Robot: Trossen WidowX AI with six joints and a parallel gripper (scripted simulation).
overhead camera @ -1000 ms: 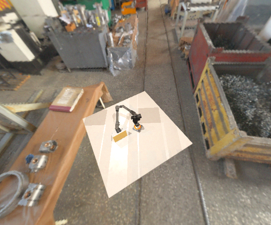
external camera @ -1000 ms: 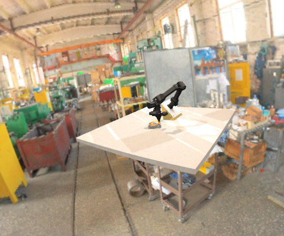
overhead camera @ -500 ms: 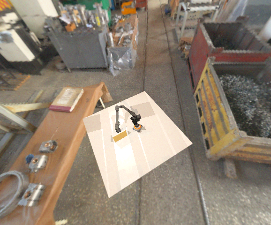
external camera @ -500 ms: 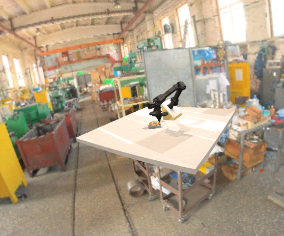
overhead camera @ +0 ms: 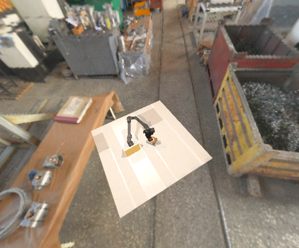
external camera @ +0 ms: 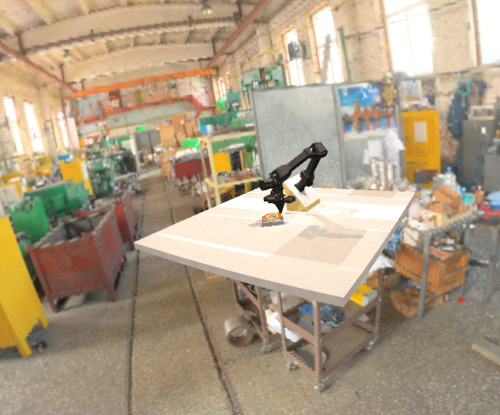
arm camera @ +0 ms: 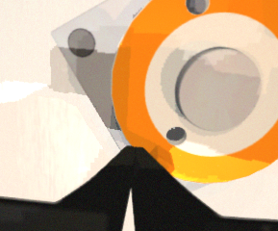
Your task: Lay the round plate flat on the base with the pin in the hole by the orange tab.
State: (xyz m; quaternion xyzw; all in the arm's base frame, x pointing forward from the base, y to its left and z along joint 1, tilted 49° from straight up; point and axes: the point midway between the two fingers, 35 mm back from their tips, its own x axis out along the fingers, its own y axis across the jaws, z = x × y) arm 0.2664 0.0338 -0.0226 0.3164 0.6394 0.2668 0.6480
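Now: gripper tip 30 mm to the left of the round plate, 10 mm short of it and 10 mm above it. The rest, counted from my gripper tip: grey square base (40 mm to the right, 30 mm ahead, 20 mm below).
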